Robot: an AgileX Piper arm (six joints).
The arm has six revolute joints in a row. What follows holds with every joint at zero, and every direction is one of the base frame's.
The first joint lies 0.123 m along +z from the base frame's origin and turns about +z.
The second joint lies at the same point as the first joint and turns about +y.
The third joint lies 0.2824 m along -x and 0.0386 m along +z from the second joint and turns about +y.
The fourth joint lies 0.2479 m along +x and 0.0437 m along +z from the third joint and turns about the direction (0.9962, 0, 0.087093).
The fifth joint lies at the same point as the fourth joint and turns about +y.
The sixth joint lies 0.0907 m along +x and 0.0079 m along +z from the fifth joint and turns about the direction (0.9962, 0, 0.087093).
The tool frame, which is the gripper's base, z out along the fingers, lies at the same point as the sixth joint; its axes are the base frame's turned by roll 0, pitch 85.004 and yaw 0 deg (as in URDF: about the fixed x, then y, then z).
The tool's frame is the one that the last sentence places.
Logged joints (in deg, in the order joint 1, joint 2, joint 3, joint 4, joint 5, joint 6), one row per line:
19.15 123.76 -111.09 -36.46 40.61 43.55
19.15 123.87 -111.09 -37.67 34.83 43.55
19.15 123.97 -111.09 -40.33 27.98 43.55
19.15 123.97 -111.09 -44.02 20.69 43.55
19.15 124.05 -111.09 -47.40 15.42 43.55
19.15 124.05 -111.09 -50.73 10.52 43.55
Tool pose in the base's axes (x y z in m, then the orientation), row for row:
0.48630 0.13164 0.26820 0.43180 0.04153 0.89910 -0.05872
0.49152 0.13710 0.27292 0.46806 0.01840 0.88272 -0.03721
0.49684 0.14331 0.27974 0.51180 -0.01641 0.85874 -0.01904
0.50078 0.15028 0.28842 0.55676 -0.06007 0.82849 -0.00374
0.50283 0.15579 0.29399 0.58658 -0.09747 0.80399 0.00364
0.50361 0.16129 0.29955 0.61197 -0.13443 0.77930 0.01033
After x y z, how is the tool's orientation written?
As a quaternion, w x y z.
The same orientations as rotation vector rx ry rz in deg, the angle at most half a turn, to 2 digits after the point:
5.93 128.43 -8.39
2.59 124.05 -5.23
-2.26 118.38 -2.62
-8.12 112.04 -0.51
-13.02 107.38 0.49
-17.77 103.01 1.37

